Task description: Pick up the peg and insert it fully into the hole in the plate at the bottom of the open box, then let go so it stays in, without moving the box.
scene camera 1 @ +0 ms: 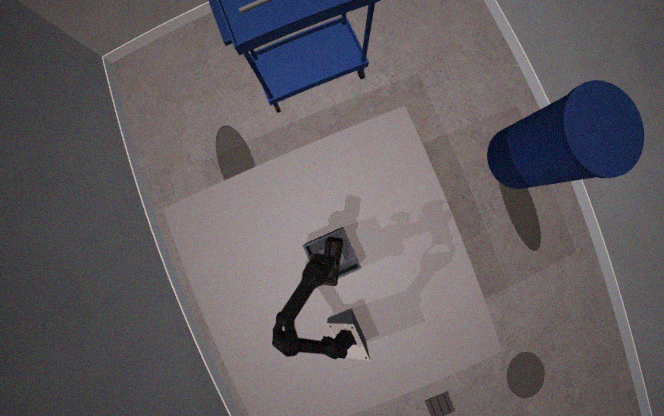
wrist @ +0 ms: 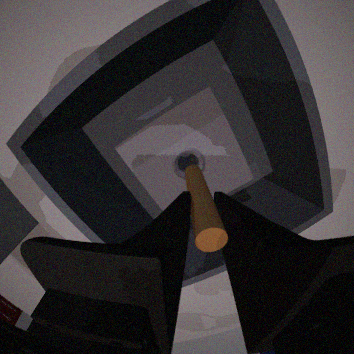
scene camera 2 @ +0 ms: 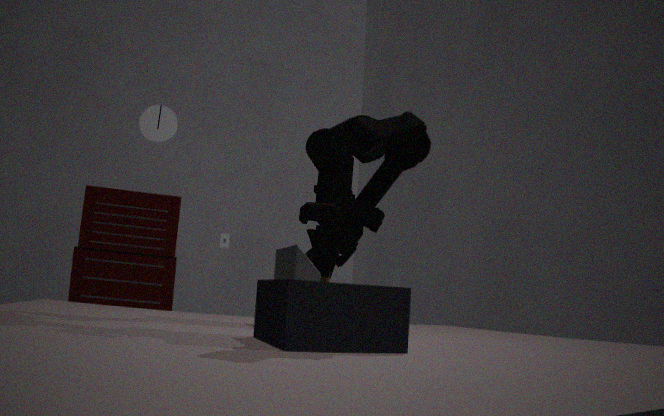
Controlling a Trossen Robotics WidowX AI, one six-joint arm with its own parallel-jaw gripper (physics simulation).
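Places are measured from the arm's base along level axes (x left, y up, z ahead), in millimetres.
Where they show: gripper, between the fingertips: [wrist: 201, 198] [scene camera 2: 325, 278]; arm's base, origin of its link: [scene camera 1: 348, 336] [scene camera 2: 307, 268].
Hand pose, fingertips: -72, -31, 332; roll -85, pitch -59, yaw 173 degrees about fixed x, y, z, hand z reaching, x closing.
Each offset is from my fingertips to the top centre of the thing, as dx, dy, dz. Level surfaces: height alone.
My gripper [scene camera 2: 326, 274] [wrist: 201, 198] is shut on the tan, round peg @[-1, +34, -1] [scene camera 2: 326, 280] [wrist: 205, 215], with a finger on each side of it. The peg points down into the open dark grey box @[+6, -9, +0] [scene camera 1: 350, 270] [scene camera 2: 345, 317] [wrist: 305, 130]; its near end is orange in the wrist view. Inside the box, the pale plate @[+6, -46, +0] [wrist: 220, 125] has a dark round hole [wrist: 187, 160]. The peg's far end overlaps the hole's lower edge in the wrist view; whether it has entered cannot be told. The box's front wall hides that end in scene camera 2, and the arm hides the peg in scene camera 1.
A grey wedge-shaped block [scene camera 1: 341, 316] [scene camera 2: 287, 262] [wrist: 12, 220] stands near the box, by the arm's base. Beyond the pale table top @[dy -107] [scene camera 1: 225, 230] [scene camera 2: 150, 380] are a blue cart [scene camera 1: 310, 62], a blue barrel [scene camera 1: 604, 129] and a red drawer cabinet [scene camera 2: 125, 230].
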